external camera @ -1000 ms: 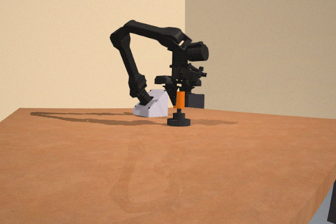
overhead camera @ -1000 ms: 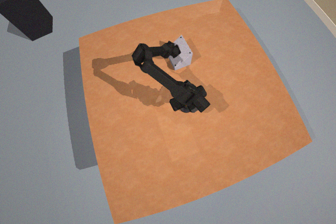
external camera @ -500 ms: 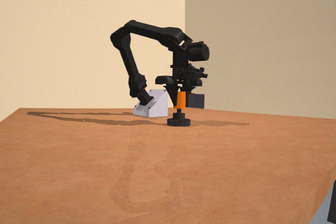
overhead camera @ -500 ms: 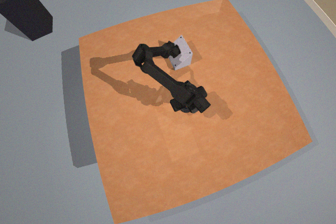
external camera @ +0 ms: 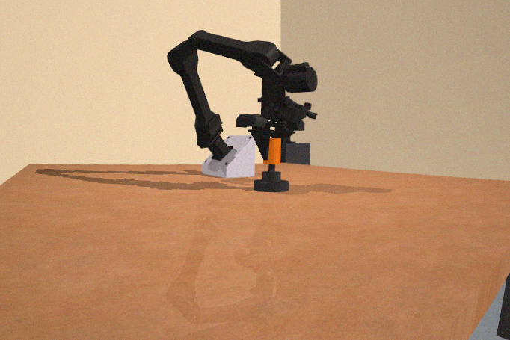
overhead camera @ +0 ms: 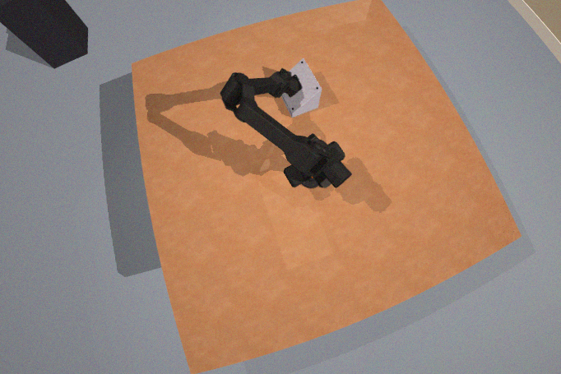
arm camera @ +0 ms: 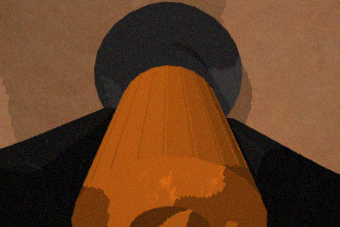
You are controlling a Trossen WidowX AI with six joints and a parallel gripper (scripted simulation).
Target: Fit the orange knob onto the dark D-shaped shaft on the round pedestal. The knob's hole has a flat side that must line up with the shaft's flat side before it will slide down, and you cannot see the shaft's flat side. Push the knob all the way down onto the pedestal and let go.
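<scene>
My gripper tip is now 20 mm below the orange knob. From my gripper tip the other things lie so: dark round pedestal (40 mm below).
</scene>
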